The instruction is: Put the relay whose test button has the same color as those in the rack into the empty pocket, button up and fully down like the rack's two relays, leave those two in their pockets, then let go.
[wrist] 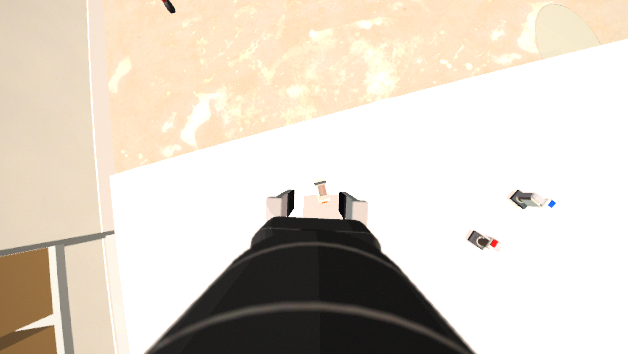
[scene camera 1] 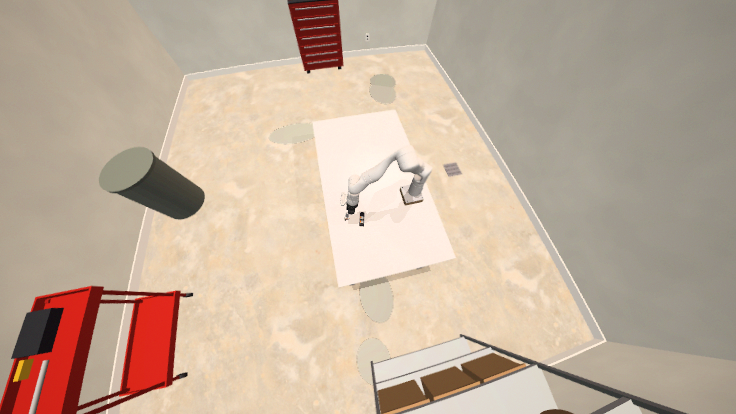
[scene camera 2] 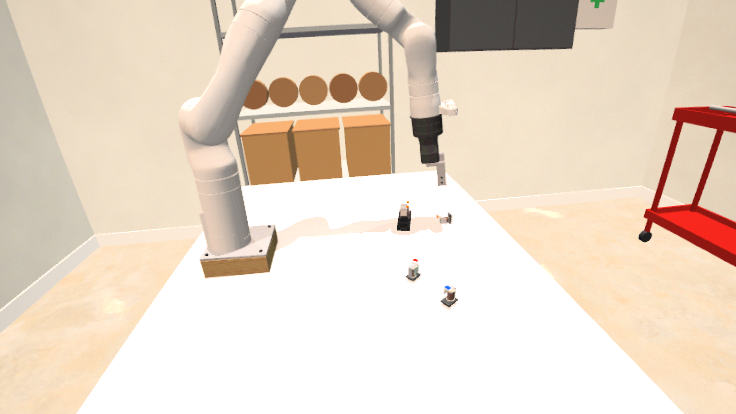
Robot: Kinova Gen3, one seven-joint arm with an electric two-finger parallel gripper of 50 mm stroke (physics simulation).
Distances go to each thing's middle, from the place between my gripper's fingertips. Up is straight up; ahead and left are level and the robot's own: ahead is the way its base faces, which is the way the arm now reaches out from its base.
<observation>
Right now the blue-button relay (wrist: 529,199) is 340 mm to the right of my hand, 100 mm below it and 60 mm behind it.
</observation>
